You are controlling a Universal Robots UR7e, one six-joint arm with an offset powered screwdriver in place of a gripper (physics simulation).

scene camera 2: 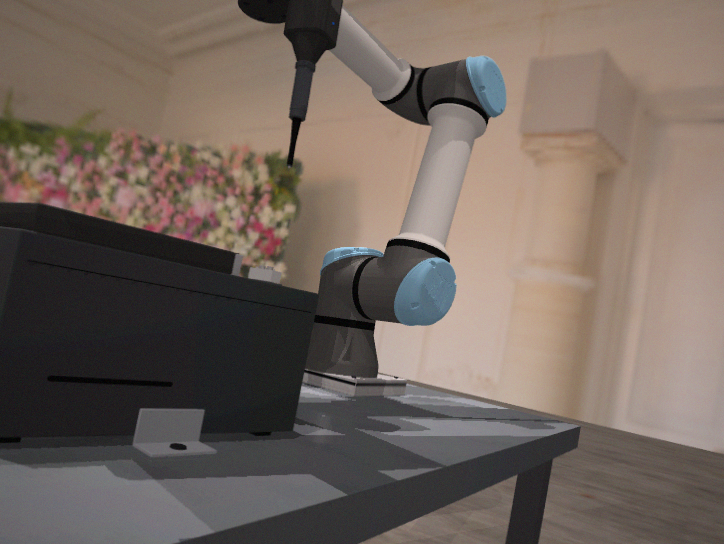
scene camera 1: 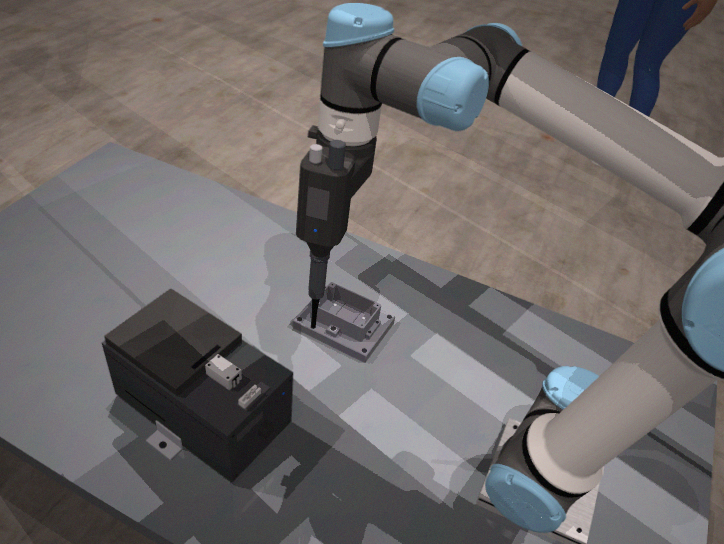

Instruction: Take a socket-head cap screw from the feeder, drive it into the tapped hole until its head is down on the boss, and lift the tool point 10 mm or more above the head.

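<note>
There is a dark lid [scene camera 1: 164, 339] that I can see.
</note>
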